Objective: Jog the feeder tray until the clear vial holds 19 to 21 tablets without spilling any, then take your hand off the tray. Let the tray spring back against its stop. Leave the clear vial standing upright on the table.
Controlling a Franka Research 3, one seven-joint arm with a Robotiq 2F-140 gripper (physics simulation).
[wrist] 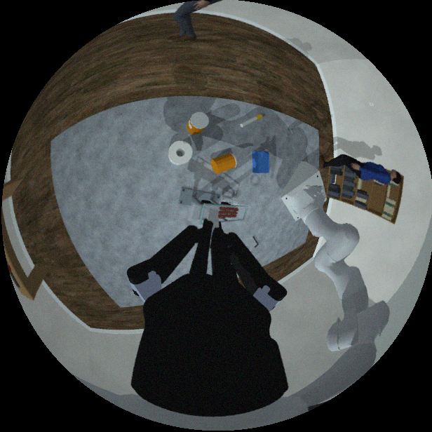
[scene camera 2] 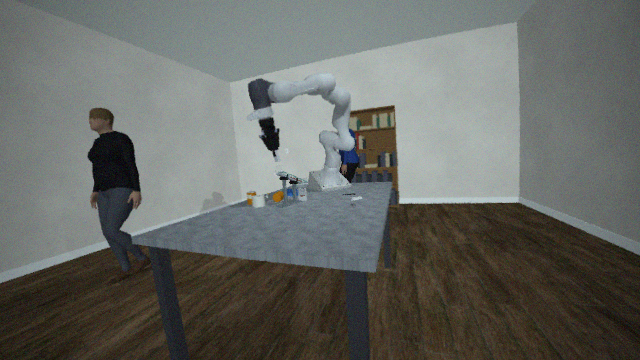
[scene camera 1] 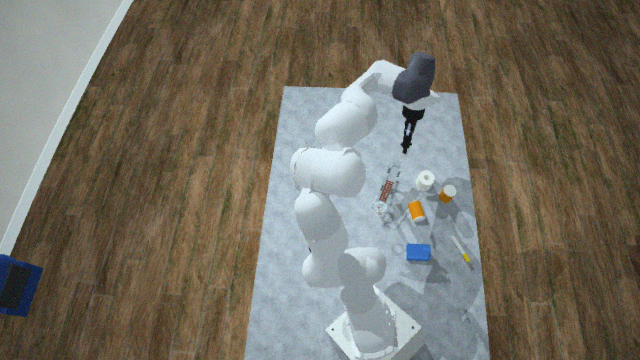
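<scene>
The feeder tray (scene camera 1: 394, 169) (scene camera 2: 286, 175) (wrist: 243, 213) is a long clear trough raised on posts above the table, with rows of red-brown tablets (scene camera 1: 386, 191) (wrist: 228, 213) in it. At its lower end, a round clear rim, apparently the clear vial (scene camera 1: 380, 208), shows in scene camera 1; how many tablets it holds cannot be told. My gripper (scene camera 1: 405, 151) (scene camera 2: 277, 158) (wrist: 211, 215) is shut and empty, pointing down. Its tips are above the tray's far end, with a small gap in scene camera 2; in the wrist view they overlap the tray.
Beside the tray are a white round container (scene camera 1: 425, 180) (wrist: 180, 153), a capped orange bottle (scene camera 1: 447, 194) (wrist: 195, 124) and an orange bottle on its side (scene camera 1: 416, 211) (wrist: 223, 163). A blue box (scene camera 1: 418, 252) (wrist: 260, 161) and a marker (scene camera 1: 460, 249) (wrist: 251, 121) lie nearer the robot base.
</scene>
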